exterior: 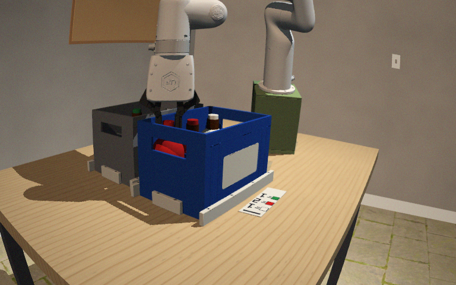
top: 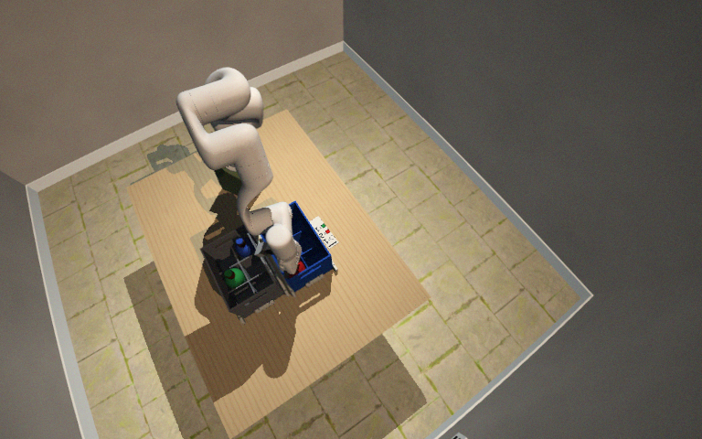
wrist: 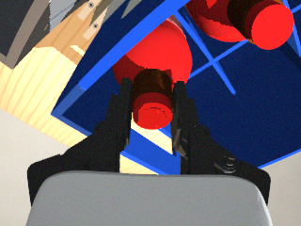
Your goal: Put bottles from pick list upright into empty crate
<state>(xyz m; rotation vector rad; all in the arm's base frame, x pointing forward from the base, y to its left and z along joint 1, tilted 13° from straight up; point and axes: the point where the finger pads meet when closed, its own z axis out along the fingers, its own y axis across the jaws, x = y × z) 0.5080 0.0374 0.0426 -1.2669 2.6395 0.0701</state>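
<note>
The red bottle is 9 cm behind my hand, 1 cm to the right of it and 8 cm below it. Round my hand: white-label bottle (17 cm behind, 3 cm to the right, 8 cm below); then grey crate (8 cm behind, 19 cm to the right, 8 cm below); then blue crate (9 cm behind, 3 cm to the left, 8 cm below).
</note>
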